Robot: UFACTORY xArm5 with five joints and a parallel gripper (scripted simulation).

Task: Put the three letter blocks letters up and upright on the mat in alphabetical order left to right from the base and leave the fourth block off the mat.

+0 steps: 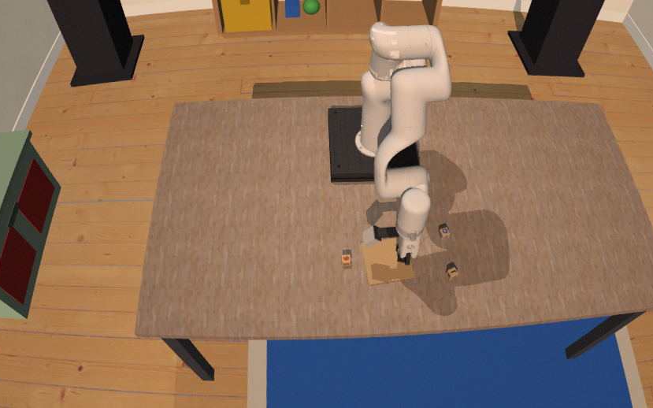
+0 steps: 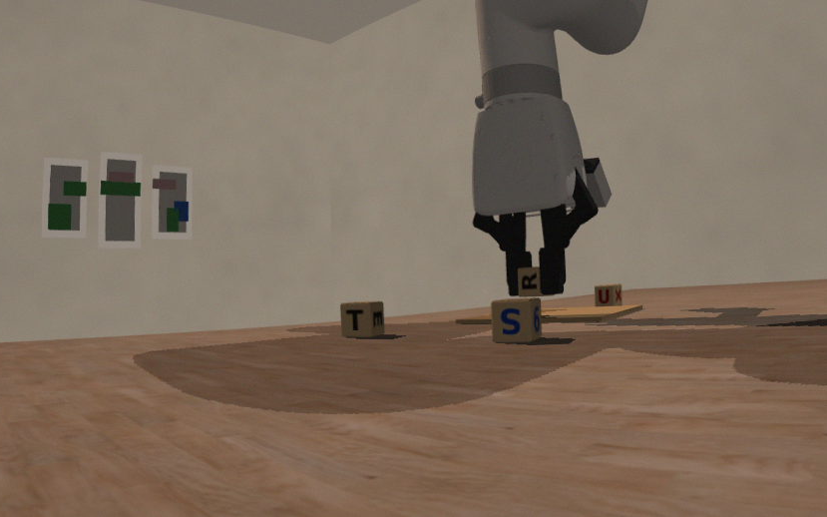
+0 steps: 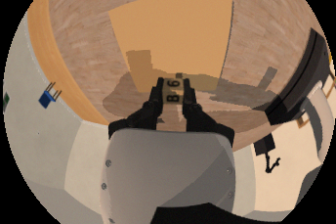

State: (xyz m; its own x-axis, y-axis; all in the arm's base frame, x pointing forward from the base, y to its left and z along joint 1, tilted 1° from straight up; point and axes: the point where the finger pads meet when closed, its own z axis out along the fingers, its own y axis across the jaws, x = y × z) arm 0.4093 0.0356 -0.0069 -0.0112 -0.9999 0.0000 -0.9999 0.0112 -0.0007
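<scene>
My hand is 40 mm to the left of the tan mat and 40 mm above it. Also, from my hand: letter block 160 mm to the right, 30 mm below.
</scene>
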